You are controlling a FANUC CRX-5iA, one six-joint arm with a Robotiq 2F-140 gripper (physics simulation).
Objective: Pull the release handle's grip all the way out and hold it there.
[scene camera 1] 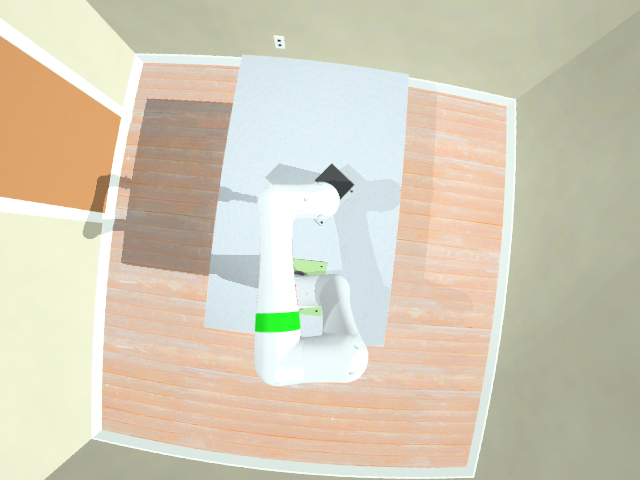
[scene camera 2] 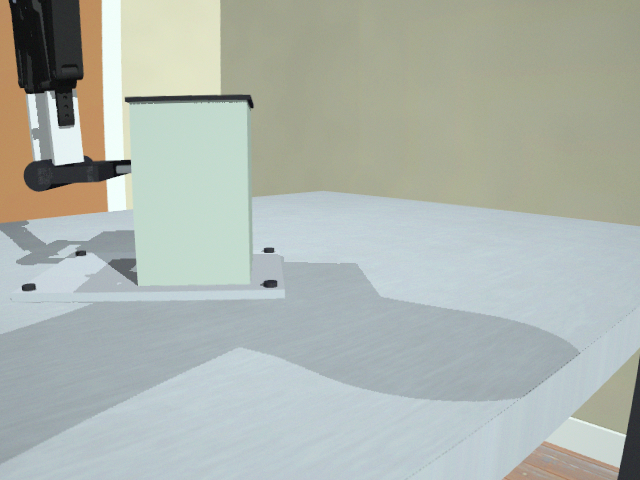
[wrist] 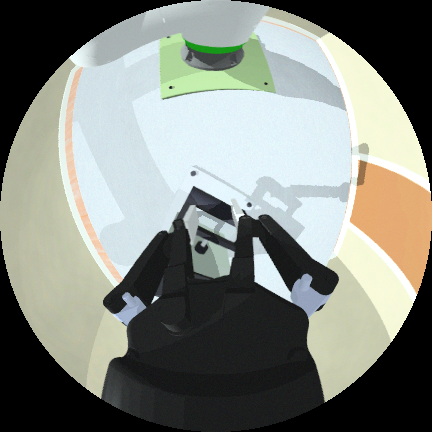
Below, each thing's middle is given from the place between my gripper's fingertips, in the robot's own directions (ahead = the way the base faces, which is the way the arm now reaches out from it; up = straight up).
I see my gripper 110 mm above the base plate (wrist: 194,176), 90 mm short of it and 30 mm to the left of it.
